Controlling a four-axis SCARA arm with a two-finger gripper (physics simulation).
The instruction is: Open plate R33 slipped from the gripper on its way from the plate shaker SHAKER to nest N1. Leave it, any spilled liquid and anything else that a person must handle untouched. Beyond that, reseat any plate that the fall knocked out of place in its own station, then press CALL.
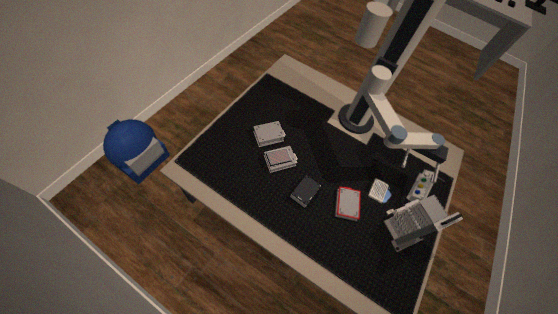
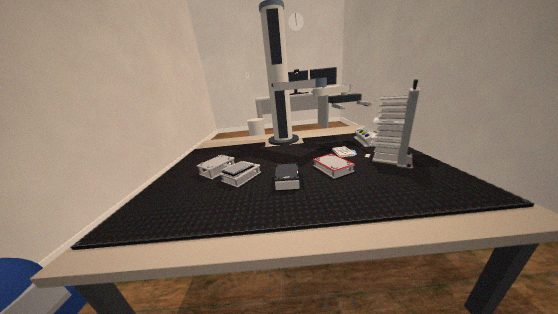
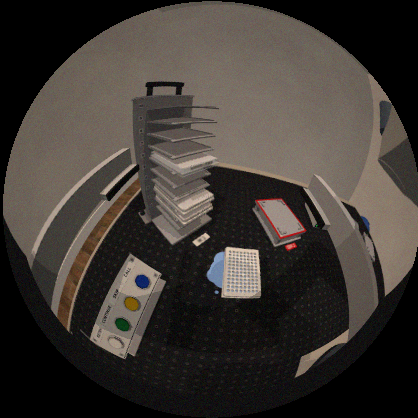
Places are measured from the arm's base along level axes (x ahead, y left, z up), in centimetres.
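Pixels of known places: gripper, between the fingertips: (image 1: 418, 174) (image 2: 356, 106) (image 3: 223, 163); arm's base, origin of its link: (image 1: 355, 119) (image 2: 283, 140).
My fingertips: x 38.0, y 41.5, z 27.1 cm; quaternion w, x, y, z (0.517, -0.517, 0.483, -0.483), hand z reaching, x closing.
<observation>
Ahead of a thing's pixels: the offset from my fingertips to its middle. "*": to the spot under its first point.
My gripper (image 1: 420, 166) (image 2: 353, 105) (image 3: 223, 163) is open and empty, raised near the button box. An open white well plate {dx +3.7, dy -8.1, dz -25.1 cm} (image 1: 379, 190) (image 2: 343, 151) (image 3: 241, 272) lies on the mat, with blue liquid {dx +2.3, dy -2.1, dz -25.8 cm} (image 1: 387, 195) (image 2: 354, 152) (image 3: 216, 270) beside and partly under it. The blue CALL button {dx -5.2, dy +10.4, dz -19.5 cm} (image 1: 417, 192) (image 2: 367, 134) (image 3: 142, 281) is at one end of the button box. The plate rack {dx +18.2, dy +12.3, dz -7.2 cm} (image 2: 411, 125) (image 3: 141, 160) holds several plates low down and one white plate {dx +15.8, dy +9.0, dz -6.2 cm} (image 3: 185, 163) higher up, which protrudes; whether it is fully seated is unclear.
A red-edged station {dx +22.5, dy -20.0, dz -23.6 cm} (image 1: 348, 203) (image 2: 334, 164) (image 3: 280, 218), a dark-topped block {* dx +31.7, dy -42.4, dz -20.3 cm} (image 1: 306, 191) (image 2: 287, 175), a station bearing a dark-rimmed slab {dx +22.8, dy -66.3, dz -20.4 cm} (image 1: 280, 157) (image 2: 239, 168) and a pale station {dx +11.5, dy -80.7, dz -22.5 cm} (image 1: 269, 133) (image 2: 215, 165) stand on the mat. A small label {* dx +11.3, dy +2.7, dz -25.7 cm} (image 3: 201, 239) lies by the rack.
</observation>
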